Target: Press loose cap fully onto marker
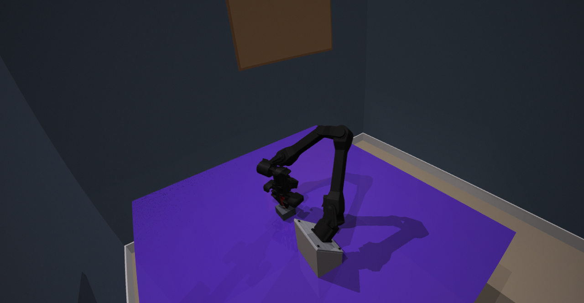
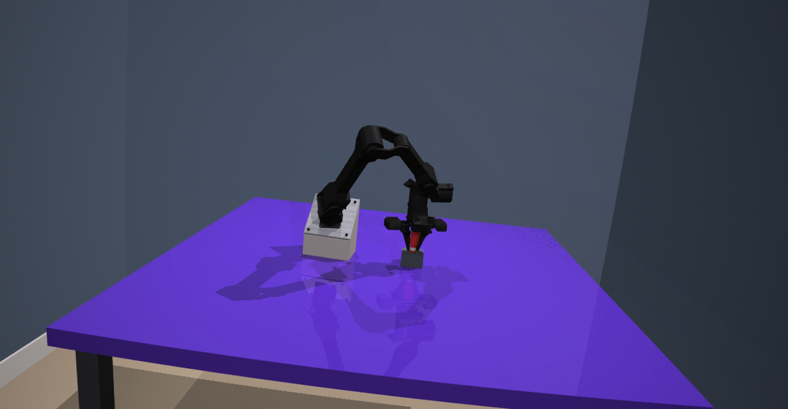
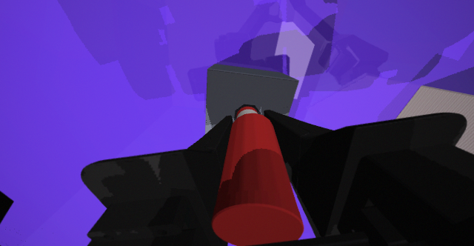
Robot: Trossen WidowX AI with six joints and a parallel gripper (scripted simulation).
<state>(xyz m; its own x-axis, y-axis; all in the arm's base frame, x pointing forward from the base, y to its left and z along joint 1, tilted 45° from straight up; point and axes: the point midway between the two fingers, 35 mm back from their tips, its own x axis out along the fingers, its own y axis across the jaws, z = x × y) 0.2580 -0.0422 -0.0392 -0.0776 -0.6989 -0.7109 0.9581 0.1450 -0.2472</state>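
Now: the red cap 5 cm above my gripper tip. The rest, counted from my gripper tip: holder block (2 cm below).
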